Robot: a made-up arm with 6 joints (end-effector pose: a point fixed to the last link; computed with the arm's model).
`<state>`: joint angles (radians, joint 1 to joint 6).
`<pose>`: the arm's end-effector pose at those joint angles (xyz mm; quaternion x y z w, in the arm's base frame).
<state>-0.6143 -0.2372 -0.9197 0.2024 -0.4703 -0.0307</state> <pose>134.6 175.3 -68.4 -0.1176 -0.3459 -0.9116 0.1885</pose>
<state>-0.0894 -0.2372 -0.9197 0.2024 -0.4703 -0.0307</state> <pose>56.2 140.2 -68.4 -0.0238 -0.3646 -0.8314 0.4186</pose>
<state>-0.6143 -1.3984 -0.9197 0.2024 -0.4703 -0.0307</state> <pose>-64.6 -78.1 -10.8 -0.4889 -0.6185 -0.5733 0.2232</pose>
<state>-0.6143 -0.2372 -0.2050 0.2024 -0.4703 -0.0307</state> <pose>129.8 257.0 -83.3 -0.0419 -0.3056 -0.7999 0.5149</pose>
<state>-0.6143 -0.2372 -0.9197 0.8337 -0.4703 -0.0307</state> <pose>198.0 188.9 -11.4 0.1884 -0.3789 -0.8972 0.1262</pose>
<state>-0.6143 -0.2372 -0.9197 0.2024 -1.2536 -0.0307</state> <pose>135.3 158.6 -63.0 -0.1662 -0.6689 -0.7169 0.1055</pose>
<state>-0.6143 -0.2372 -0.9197 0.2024 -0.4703 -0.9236</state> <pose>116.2 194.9 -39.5 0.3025 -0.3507 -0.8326 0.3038</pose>
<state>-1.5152 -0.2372 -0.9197 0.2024 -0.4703 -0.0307</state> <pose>272.7 133.8 -68.4 0.2565 0.2602 0.9027 0.2272</pose>
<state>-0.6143 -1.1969 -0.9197 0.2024 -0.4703 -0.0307</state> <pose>-35.2 -40.8 -47.4 -0.4330 -0.5840 -0.6497 0.2224</pose>
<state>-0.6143 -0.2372 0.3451 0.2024 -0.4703 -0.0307</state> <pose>89.1 307.1 -86.7 0.0205 -0.2478 -0.6438 0.7237</pose>
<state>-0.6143 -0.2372 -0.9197 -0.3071 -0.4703 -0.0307</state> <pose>65.7 169.8 -79.8 -0.3575 -0.2942 -0.8572 0.2254</pose>
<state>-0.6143 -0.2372 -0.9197 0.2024 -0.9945 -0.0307</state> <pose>135.2 163.6 -66.2 -0.1526 -0.5711 -0.7951 0.1354</pose>
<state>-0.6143 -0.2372 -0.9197 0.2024 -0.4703 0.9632</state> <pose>115.7 148.8 -97.5 -0.5545 -0.2614 -0.7898 0.0180</pose>
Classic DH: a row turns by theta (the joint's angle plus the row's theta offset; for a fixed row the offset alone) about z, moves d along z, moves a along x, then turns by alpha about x. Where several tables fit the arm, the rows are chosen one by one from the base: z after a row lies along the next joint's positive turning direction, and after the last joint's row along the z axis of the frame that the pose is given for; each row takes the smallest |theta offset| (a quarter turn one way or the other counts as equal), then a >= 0, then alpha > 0; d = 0 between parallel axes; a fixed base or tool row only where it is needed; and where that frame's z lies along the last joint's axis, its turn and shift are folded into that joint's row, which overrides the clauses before.
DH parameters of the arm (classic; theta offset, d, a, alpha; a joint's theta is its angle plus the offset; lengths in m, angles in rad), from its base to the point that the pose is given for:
base (fixed): 0.0733 0 0.1612 0
joint 1: 1.446 0.2063 -0.0048 1.5689
joint 2: 0 -0.2332 0.1373 -1.5689
joint 3: 0.0515 -0.1224 0.0361 1.5708
joint 4: -1.5708 0.0465 0.1072 -1.5708
joint 5: -0.012 0.0065 0.0157 -1.6954
joint 6: -1.3726 0.0095 0.0453 1.5107
tool (fixed): -2.8488 0.0063 0 0

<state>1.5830 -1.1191 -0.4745 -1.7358 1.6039 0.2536</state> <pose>263.3 -235.6 71.7 -0.4457 -0.4891 -0.7444 0.0890</pose>
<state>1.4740 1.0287 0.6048 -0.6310 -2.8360 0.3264</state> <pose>-148.3 -138.6 267.8 -0.9097 0.0108 0.4136 0.0364</pose>
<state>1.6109 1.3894 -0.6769 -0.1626 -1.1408 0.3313</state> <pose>-120.8 -125.9 301.5 0.1792 0.0630 -0.3656 0.9112</pose>
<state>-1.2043 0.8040 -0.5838 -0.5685 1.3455 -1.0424</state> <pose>326.6 245.1 140.9 -0.4873 -0.6170 0.5908 0.1812</pose>
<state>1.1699 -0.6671 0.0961 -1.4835 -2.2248 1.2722</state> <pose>111.4 -106.0 22.8 -0.6795 0.6268 -0.3561 0.1362</pose>
